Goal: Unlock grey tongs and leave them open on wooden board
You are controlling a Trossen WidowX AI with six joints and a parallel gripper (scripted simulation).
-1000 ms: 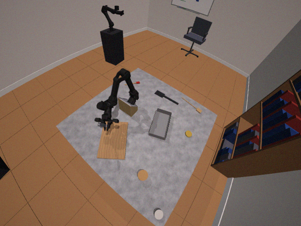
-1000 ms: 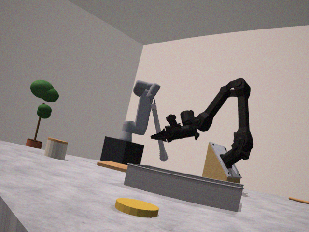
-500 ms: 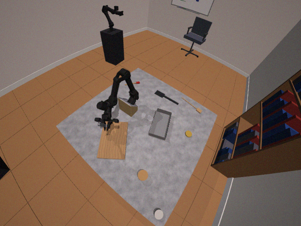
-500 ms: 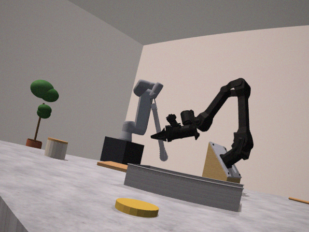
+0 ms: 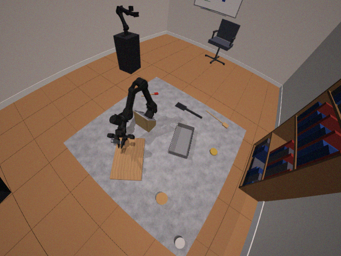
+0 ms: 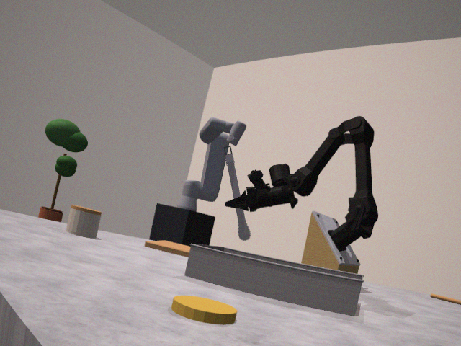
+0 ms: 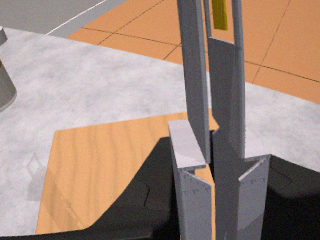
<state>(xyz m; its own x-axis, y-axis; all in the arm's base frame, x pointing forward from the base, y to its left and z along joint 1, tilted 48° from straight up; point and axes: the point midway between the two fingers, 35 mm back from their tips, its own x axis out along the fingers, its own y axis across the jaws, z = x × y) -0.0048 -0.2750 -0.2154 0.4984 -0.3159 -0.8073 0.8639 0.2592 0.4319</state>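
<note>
My gripper tip is now 170 mm above the wooden board, 30 mm short of it and 10 mm to the right of it. From my gripper tip the other things lie so: tan-lidded jar (420 mm ahead, 140 mm below, 120 mm to the right); yellow lock piece (70 mm above, 10 mm to the left, 10 mm behind); grey roasting tin (390 mm to the left, 340 mm ahead, 140 mm below).
</note>
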